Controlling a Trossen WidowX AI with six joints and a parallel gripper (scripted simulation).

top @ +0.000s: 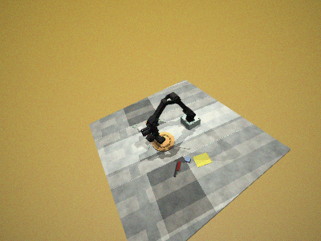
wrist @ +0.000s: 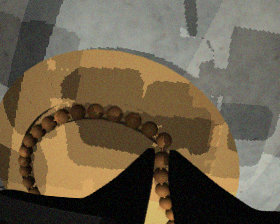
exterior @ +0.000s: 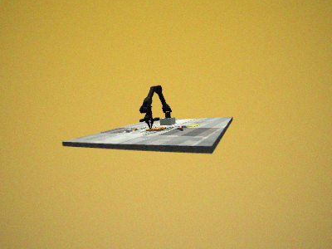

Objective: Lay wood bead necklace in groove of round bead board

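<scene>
Right now the round bead board is 50 mm behind my gripper tip, 20 mm to the left of it and 10 mm below it. From my gripper tip the other things lie so: thin grey stick: 180 mm behind, 150 mm to the left, 10 mm below; red-handled tool: 50 mm behind, 290 mm to the left, 10 mm below; grey piece: 90 mm ahead, 210 mm to the right.
</scene>
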